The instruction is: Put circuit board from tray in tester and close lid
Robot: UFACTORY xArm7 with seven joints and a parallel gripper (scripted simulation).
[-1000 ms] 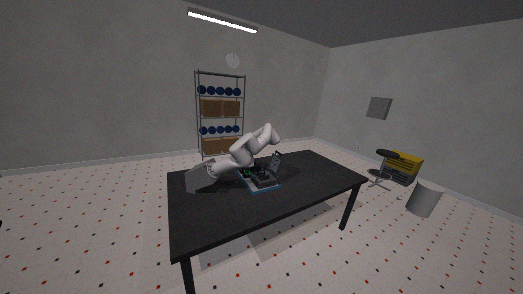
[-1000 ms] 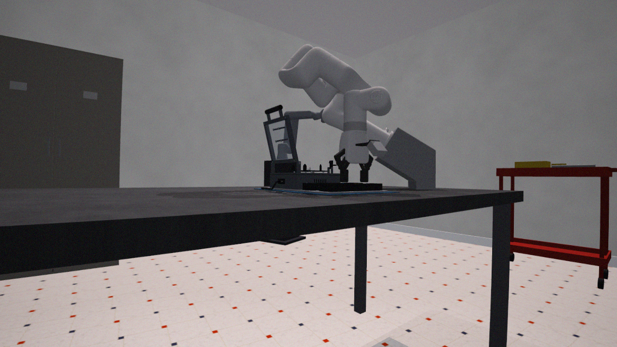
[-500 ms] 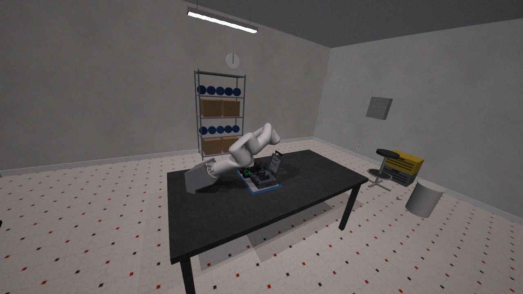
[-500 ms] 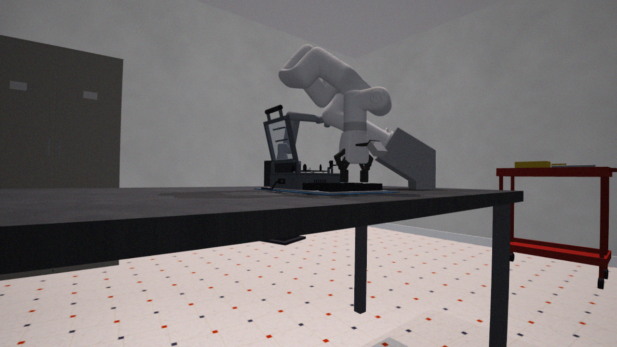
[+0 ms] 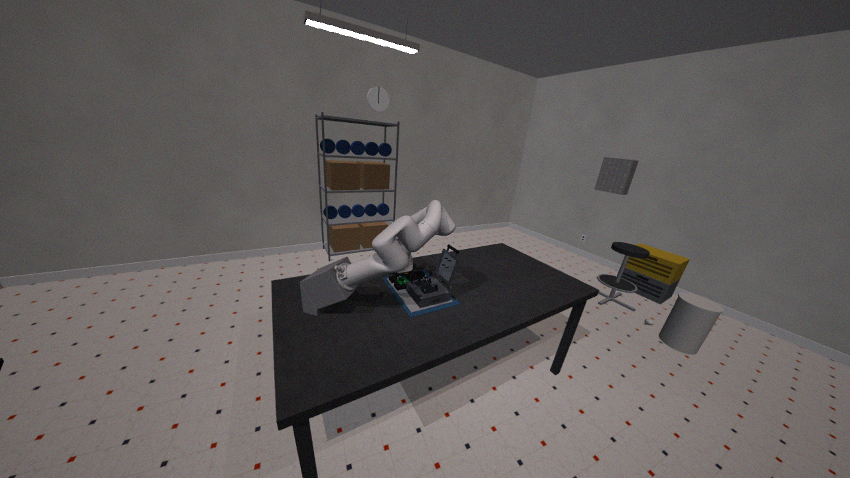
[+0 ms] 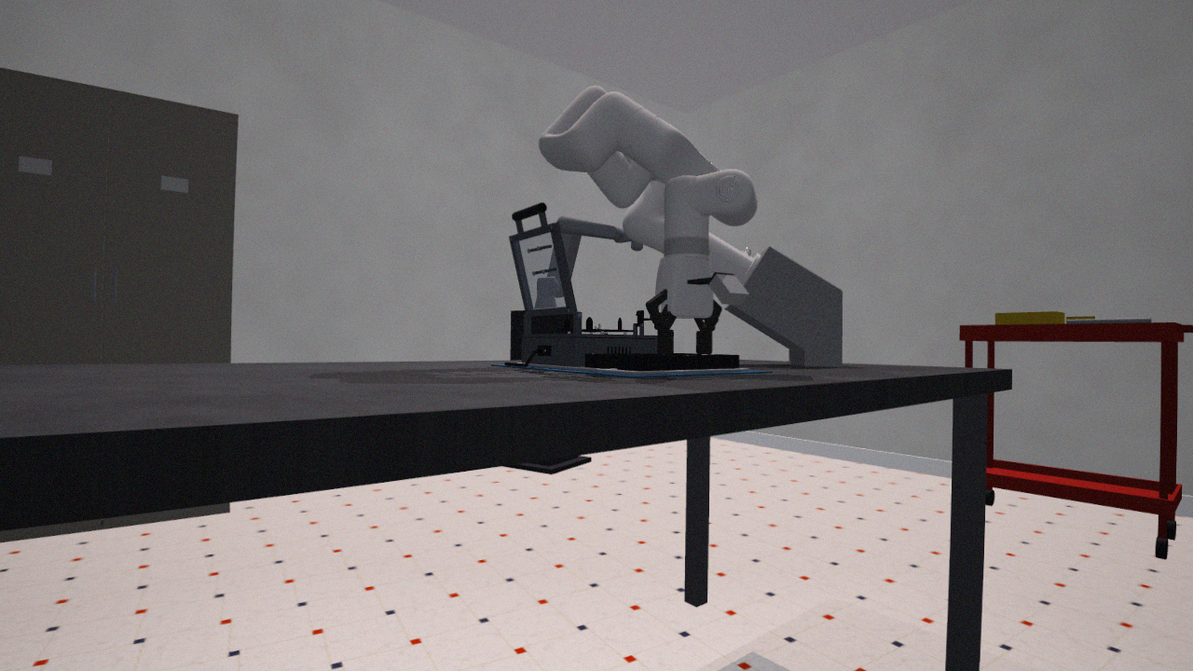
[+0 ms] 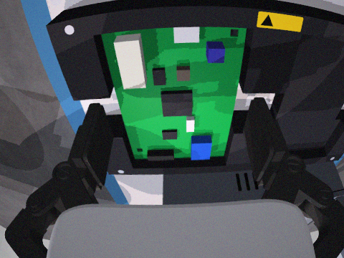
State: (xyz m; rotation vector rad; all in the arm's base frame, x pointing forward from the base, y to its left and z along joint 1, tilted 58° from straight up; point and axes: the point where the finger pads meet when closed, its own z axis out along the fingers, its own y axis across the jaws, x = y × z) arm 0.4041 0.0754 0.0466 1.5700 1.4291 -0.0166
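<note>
My gripper is now 2 cm above the circuit board. From my hand the other things lie so: tester 16 cm to the right, 8 cm above, 3 cm ahead; then lid 23 cm to the right, 15 cm above, 11 cm ahead; then latch hook 10 cm to the right, 5 cm above, 4 cm behind.
</note>
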